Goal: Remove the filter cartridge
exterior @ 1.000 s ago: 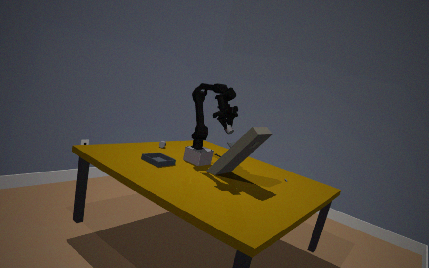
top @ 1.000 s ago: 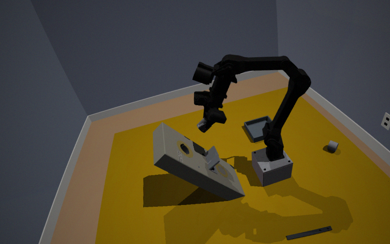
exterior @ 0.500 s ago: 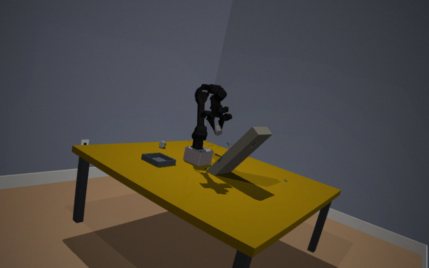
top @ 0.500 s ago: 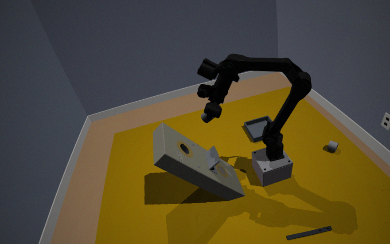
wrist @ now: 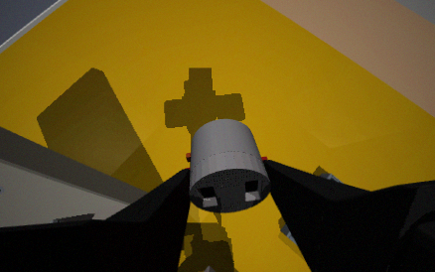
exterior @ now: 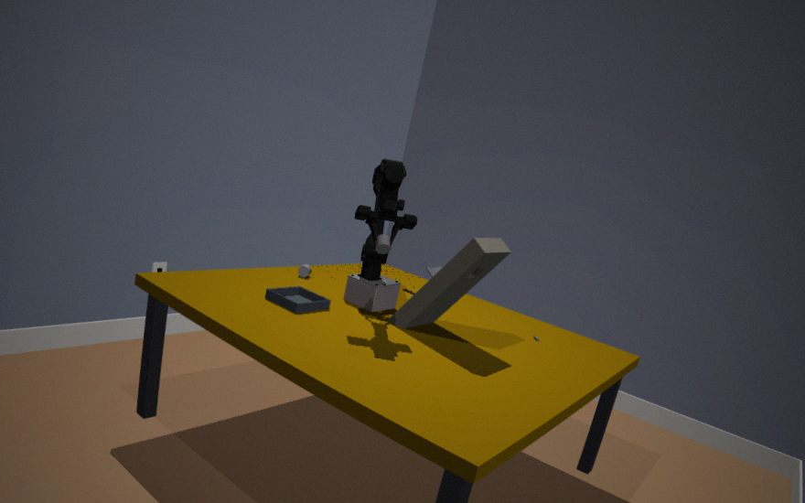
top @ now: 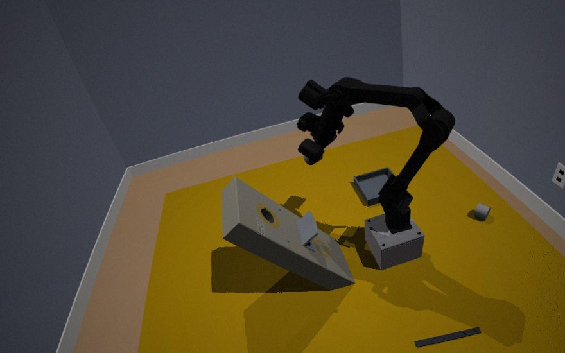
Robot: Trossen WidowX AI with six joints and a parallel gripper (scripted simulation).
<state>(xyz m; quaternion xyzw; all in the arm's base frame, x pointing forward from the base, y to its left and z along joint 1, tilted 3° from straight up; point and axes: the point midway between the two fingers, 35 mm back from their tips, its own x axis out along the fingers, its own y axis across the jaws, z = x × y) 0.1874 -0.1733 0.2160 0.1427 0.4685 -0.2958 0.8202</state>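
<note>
My gripper tip is now 26 cm above the dark tray, 24 cm past it and 9 cm to the left of it. Round my gripper tip: round grey filter cartridge (right at my gripper tip); beige service panel (22 cm to the left, 13 cm ahead, 8 cm below).
</note>
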